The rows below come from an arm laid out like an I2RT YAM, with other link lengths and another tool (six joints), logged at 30 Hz.
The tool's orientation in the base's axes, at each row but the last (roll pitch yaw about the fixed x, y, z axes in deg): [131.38 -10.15 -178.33]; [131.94 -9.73 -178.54]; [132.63 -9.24 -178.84]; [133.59 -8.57 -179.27]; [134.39 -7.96 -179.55]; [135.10 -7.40 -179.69]
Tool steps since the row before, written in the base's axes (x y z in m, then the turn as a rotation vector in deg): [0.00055 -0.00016 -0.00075 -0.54 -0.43 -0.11]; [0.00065 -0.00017 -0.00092 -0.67 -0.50 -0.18]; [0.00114 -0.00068 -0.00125 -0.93 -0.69 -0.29]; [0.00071 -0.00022 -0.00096 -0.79 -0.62 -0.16]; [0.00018 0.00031 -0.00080 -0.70 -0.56 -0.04]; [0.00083 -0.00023 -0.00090 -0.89 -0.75 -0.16]
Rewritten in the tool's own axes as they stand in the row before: [-0.00067 -0.00060 0.00029 0.52 -0.43 -0.17]; [-0.00079 -0.00072 0.00039 0.64 -0.54 -0.16]; [-0.00131 -0.00125 0.00020 0.88 -0.78 -0.20]; [-0.00084 -0.00077 0.00042 0.77 -0.62 -0.25]; [-0.00029 -0.00033 0.00076 0.69 -0.49 -0.30]; [-0.00094 -0.00072 0.00039 0.87 -0.72 -0.33]
